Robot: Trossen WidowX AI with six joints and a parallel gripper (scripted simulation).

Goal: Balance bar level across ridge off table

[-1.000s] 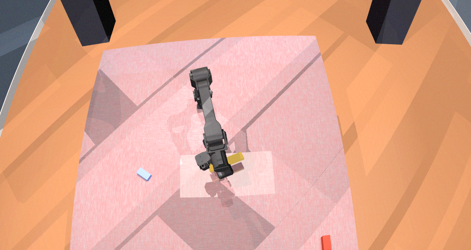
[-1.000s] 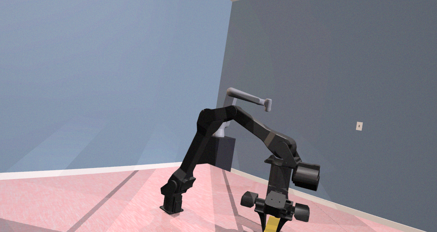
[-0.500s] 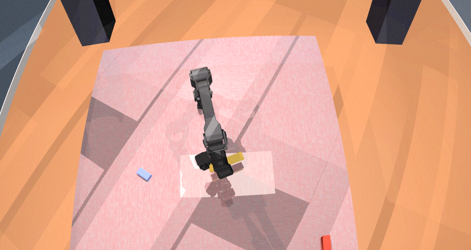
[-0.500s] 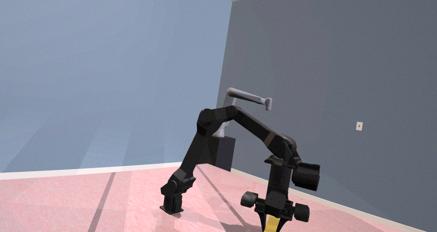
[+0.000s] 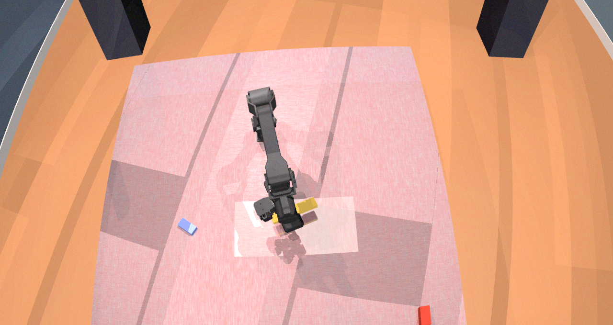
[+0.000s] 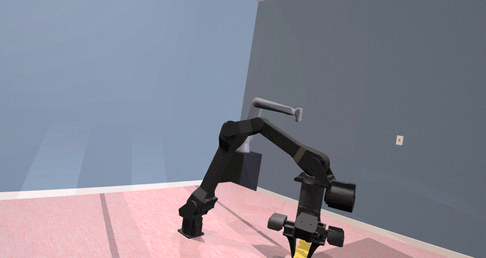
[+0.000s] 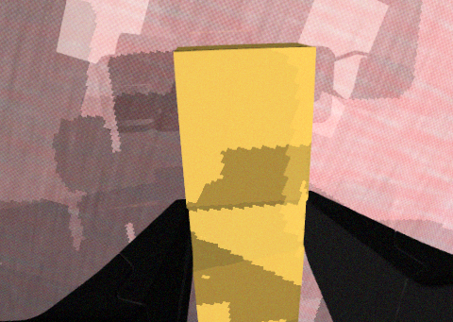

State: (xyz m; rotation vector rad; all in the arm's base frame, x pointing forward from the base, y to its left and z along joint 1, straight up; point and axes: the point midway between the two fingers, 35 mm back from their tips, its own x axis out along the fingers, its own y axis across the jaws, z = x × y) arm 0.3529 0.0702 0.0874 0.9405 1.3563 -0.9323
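Right now the yellow bar is 30 mm to the left of my gripper tip and 10 mm behind it. From my gripper tip the other things lie so: ridge 30 mm to the left, 10 mm below, 10 mm behind; red block 430 mm to the left, 390 mm ahead, 40 mm below; light blue block 350 mm to the right, 40 mm below, 20 mm ahead.
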